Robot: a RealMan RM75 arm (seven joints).
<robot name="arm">
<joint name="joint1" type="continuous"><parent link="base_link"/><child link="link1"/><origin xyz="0 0 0.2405"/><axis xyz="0 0 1"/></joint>
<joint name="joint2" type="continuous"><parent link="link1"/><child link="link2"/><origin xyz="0 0 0" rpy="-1.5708 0 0"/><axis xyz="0 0 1"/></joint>
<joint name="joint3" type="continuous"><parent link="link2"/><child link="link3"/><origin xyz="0 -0.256 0" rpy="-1.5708 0 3.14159"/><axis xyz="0 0 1"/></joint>
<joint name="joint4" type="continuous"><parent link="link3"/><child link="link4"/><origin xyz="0 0 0" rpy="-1.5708 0 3.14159"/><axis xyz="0 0 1"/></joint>
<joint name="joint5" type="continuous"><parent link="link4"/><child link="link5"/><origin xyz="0 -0.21 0" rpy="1.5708 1.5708 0"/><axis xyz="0 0 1"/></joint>
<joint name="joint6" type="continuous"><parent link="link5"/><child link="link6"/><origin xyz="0 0 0" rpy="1.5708 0 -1.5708"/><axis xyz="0 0 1"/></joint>
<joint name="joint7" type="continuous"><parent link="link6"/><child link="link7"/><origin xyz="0 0.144 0" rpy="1.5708 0 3.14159"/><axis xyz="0 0 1"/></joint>
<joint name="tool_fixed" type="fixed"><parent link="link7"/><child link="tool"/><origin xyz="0 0 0"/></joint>
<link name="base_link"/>
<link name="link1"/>
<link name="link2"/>
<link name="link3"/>
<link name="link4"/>
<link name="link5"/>
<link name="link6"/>
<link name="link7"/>
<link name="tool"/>
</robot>
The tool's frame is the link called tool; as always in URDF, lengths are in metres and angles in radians. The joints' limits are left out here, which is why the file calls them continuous.
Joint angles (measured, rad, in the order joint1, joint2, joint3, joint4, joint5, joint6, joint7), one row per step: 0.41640, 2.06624, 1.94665, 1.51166, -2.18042, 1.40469, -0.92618; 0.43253, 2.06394, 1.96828, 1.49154, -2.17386, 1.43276, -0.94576; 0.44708, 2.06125, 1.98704, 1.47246, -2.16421, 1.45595, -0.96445; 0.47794, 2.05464, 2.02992, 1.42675, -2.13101, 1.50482, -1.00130; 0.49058, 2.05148, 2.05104, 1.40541, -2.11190, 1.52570, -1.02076; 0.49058, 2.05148, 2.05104, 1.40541, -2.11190, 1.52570, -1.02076; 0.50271, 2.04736, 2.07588, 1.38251, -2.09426, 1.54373, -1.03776; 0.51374, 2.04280, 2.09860, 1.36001, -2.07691, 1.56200, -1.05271; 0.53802, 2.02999, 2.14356, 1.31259, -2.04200, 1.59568, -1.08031; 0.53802, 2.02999, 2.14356, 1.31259, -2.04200, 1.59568, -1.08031; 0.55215, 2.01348, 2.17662, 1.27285, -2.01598, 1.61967, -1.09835; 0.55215, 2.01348, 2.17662, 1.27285, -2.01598, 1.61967, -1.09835; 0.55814, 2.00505, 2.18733, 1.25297, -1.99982, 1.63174, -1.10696
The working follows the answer.
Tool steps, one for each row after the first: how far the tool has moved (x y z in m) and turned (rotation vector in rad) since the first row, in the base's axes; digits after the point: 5 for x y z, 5 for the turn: 0.00064, 0.00057, 0.00088, -0.02132, 0.00224, 0.00738; 0.00067, 0.00120, 0.00169, -0.03983, 0.00792, 0.01657; -0.00029, 0.00236, 0.00376, -0.07984, 0.03762, 0.03502; -0.00088, 0.00280, 0.00520, -0.09530, 0.05601, 0.04630; -0.00088, 0.00280, 0.00520, -0.09530, 0.05601, 0.04630; -0.00054, 0.00382, 0.00771, -0.10479, 0.07638, 0.05247; -0.00016, 0.00450, 0.01001, -0.11534, 0.09682, 0.05773; 0.00008, 0.00678, 0.01572, -0.13221, 0.13864, 0.06939; 0.00008, 0.00678, 0.01572, -0.13221, 0.13864, 0.06939; 0.00285, 0.00840, 0.02184, -0.14141, 0.16849, 0.07087; 0.00285, 0.00840, 0.02184, -0.14141, 0.16849, 0.07087; 0.00357, 0.00866, 0.02399, -0.15007, 0.18425, 0.07421
Tool pose at each row, in the base's axes (x y z in m, rotation vector in rad; rounded; the steps above come from the unrounded poses): 0.16850, 0.35376, 0.05217, -2.60944, 0.62713, 0.16946; 0.16915, 0.35433, 0.05304, -2.63269, 0.62344, 0.16892; 0.16917, 0.35495, 0.05386, -2.65412, 0.61781, 0.17426; 0.16821, 0.35611, 0.05593, -2.70100, 0.61322, 0.20894; 0.16763, 0.35656, 0.05737, -2.72080, 0.60819, 0.23322; 0.16763, 0.35656, 0.05737, -2.72080, 0.60819, 0.23322; 0.16796, 0.35758, 0.05988, -2.73298, 0.60920, 0.26035; 0.16834, 0.35826, 0.06218, -2.74566, 0.61164, 0.28719; 0.16859, 0.36054, 0.06789, -2.76665, 0.61413, 0.34412; 0.16859, 0.36054, 0.06789, -2.76665, 0.61413, 0.34412; 0.17135, 0.36216, 0.07401, -2.77597, 0.62444, 0.38360; 0.17135, 0.36216, 0.07401, -2.77597, 0.62444, 0.38360; 0.17207, 0.36242, 0.07616, -2.78528, 0.62726, 0.40453

